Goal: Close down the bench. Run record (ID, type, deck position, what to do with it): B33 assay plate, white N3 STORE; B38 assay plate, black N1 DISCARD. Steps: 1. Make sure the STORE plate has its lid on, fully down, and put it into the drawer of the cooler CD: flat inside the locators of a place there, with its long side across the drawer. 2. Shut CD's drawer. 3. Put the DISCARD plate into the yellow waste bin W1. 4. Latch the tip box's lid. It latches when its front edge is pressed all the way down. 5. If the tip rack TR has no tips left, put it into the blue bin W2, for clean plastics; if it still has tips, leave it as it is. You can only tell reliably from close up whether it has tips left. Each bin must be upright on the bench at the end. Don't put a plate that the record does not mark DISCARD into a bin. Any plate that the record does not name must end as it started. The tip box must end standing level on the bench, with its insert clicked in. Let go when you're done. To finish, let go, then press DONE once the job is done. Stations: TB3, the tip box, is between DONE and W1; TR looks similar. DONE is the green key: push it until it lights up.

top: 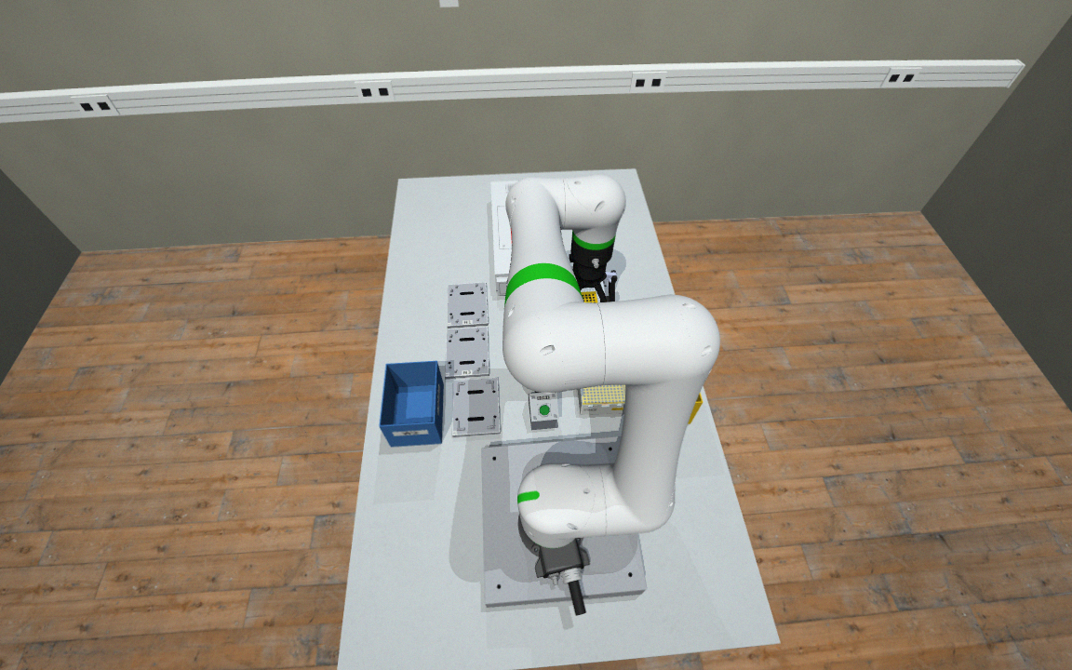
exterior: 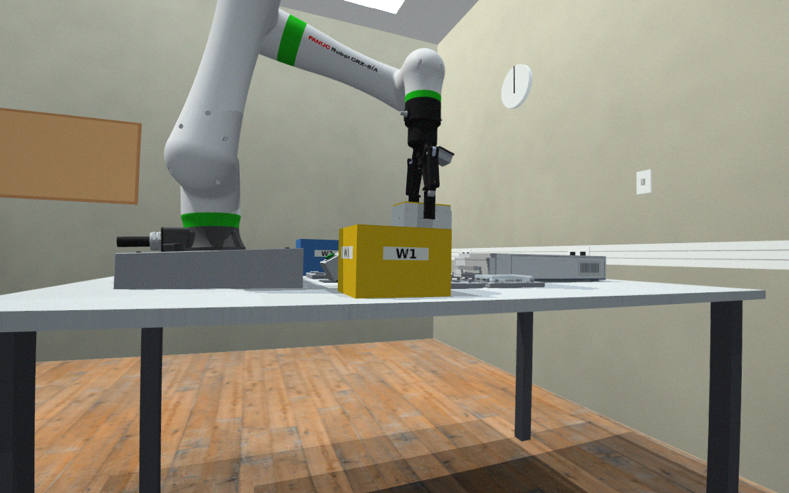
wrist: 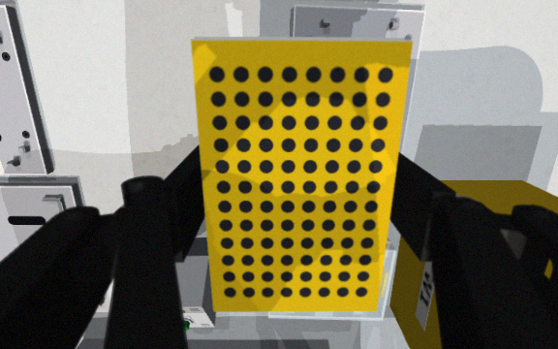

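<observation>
The blue bin W2 is 460 mm to the left of my hand, 150 mm below it and 90 mm behind it. Also, from my hand: nest N4: 180 mm below, 70 mm to the right, 10 mm ahead; tip rack TR: 10 mm below, 10 mm behind; N4 nest label: 180 mm below, 60 mm behind, 50 mm to the right.
</observation>
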